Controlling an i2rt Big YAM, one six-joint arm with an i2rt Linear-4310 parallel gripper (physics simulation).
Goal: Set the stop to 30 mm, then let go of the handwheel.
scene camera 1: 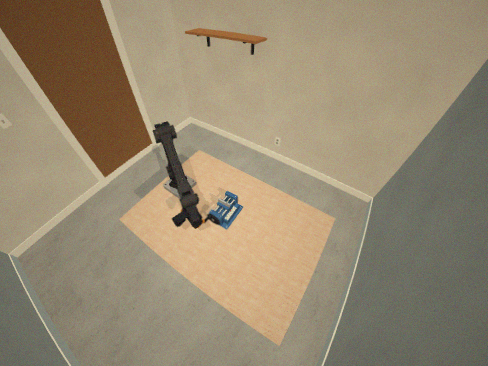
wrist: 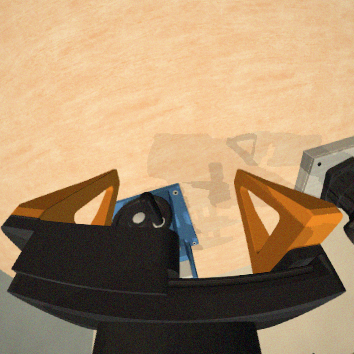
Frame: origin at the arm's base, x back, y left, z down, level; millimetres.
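Seen in the pictures: gripper, fingertip midpoint: (wrist: pixel 176 175); arm's base, link origin: (wrist: pixel 335 181).
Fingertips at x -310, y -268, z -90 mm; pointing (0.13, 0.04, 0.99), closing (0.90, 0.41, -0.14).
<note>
Offsets run from my fingertips to a thing's top centre. "*": to the spot under its first point. Level surfaces: height alone.
The blue stop unit {dx -114, dy +187, dz +24 mm} (scene camera 1: pixel 233 196) (wrist: pixel 184 220) stands on the wooden mat, with a pale scale strip {dx -159, dy +169, dz +70 mm} (scene camera 1: pixel 231 212) along one side and a grey sliding block {dx -108, dy +193, dz +1 mm} (scene camera 1: pixel 224 201) across its rods in the scene view. The scale reading is too small to tell there and hidden in the wrist view. The black handwheel {* dx -89, dy +71, dz +37 mm} (scene camera 1: pixel 213 219) (wrist: pixel 128 209) is at the unit's near end; its crank handle {dx -51, dy +53, dz +23 mm} (wrist: pixel 152 208) points toward the wrist camera. My gripper (scene camera 1: pixel 203 221) (wrist: pixel 176 175) is open and empty beside the handwheel, which shows between the orange fingers, nearer the left one and partly hidden by the gripper body.
The wooden mat {dz +125 mm} (scene camera 1: pixel 270 260) lies on the grey floor. The arm's grey base plate (scene camera 1: pixel 171 190) (wrist: pixel 311 172) stands at the mat's back left edge. A wall shelf (scene camera 1: pixel 225 35) and a brown door (scene camera 1: pixel 70 75) are behind.
</note>
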